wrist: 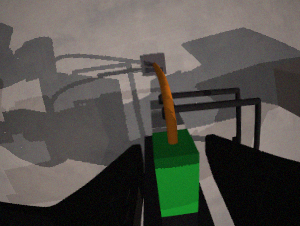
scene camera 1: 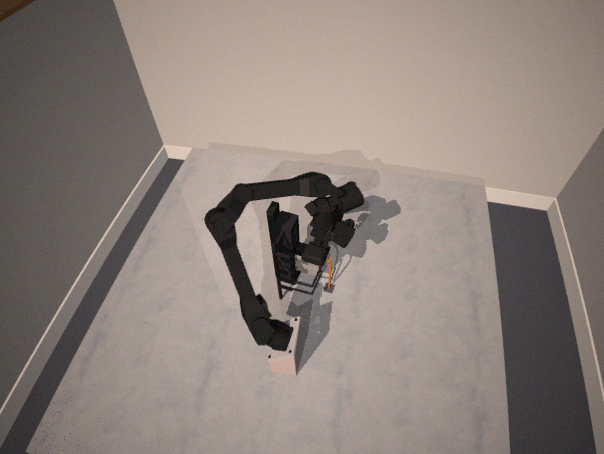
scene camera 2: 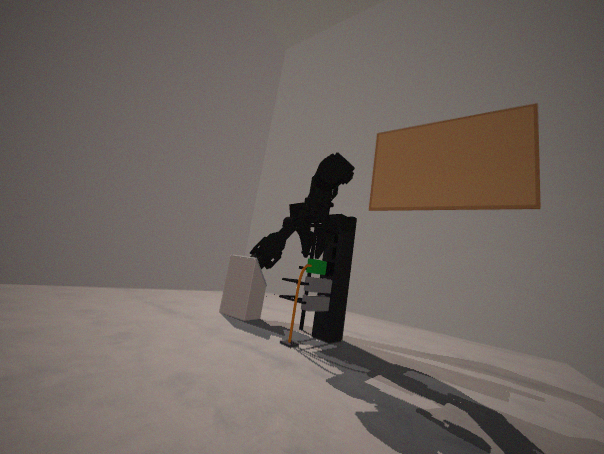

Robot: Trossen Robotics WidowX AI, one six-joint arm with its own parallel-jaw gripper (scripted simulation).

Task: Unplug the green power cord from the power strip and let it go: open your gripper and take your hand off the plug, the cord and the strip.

Note:
In view: the gripper (scene camera 2: 310, 258).
The gripper also shows in the wrist view (wrist: 174, 148) and in scene camera 1 (scene camera 1: 322, 251).

